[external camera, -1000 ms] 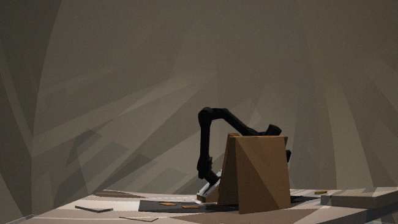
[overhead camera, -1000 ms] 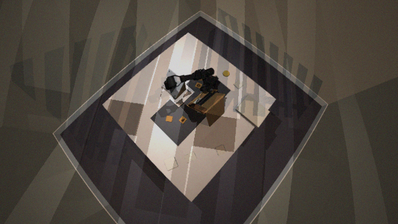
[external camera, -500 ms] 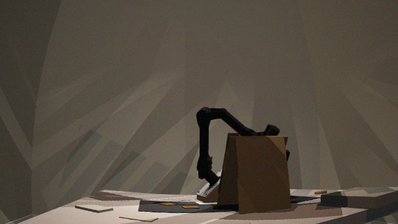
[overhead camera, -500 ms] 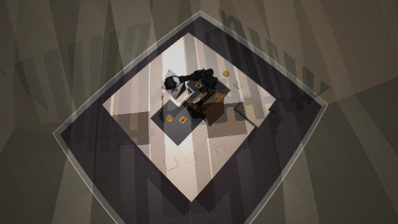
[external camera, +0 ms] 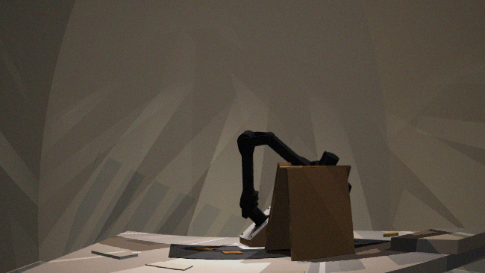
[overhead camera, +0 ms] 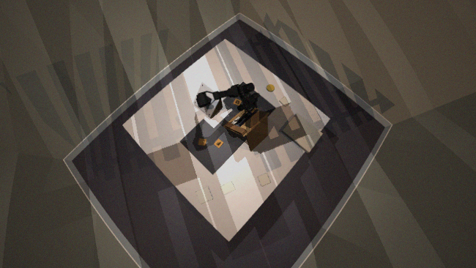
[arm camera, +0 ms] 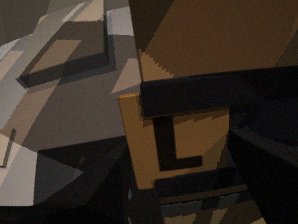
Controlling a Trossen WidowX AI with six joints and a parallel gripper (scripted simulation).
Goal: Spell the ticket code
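Right now the white ticket is 12 cm to the right of my gripper tip, 8 cm below it and 8 cm behind it. Round my gripper tip: yellow object: 34 cm to the left, 15 cm below, 4 cm behind; then letter tile: right at my gripper tip; then dark mat: 16 cm below, 16 cm behind, 15 cm to the right.
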